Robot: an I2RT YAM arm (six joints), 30 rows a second.
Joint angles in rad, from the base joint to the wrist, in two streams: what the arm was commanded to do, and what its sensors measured. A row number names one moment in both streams.
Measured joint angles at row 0: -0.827 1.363 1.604 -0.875 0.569 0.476
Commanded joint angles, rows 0 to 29: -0.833 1.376 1.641 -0.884 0.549 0.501; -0.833 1.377 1.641 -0.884 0.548 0.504; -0.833 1.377 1.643 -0.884 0.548 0.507; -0.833 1.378 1.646 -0.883 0.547 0.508; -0.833 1.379 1.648 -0.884 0.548 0.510; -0.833 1.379 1.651 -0.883 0.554 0.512; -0.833 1.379 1.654 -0.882 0.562 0.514; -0.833 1.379 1.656 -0.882 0.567 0.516; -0.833 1.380 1.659 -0.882 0.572 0.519; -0.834 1.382 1.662 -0.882 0.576 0.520; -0.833 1.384 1.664 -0.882 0.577 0.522; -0.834 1.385 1.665 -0.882 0.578 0.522; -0.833 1.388 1.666 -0.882 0.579 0.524; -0.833 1.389 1.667 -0.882 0.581 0.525; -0.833 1.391 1.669 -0.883 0.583 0.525; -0.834 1.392 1.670 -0.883 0.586 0.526; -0.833 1.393 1.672 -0.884 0.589 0.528; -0.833 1.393 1.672 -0.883 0.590 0.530; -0.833 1.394 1.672 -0.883 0.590 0.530; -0.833 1.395 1.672 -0.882 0.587 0.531; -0.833 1.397 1.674 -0.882 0.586 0.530; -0.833 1.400 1.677 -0.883 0.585 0.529; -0.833 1.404 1.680 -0.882 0.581 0.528; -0.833 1.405 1.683 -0.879 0.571 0.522; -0.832 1.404 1.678 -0.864 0.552 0.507; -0.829 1.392 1.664 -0.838 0.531 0.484; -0.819 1.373 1.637 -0.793 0.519 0.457; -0.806 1.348 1.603 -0.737 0.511 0.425; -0.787 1.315 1.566 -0.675 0.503 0.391; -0.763 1.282 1.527 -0.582 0.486 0.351
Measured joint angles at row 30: -0.817 1.382 1.618 -0.830 0.535 0.474
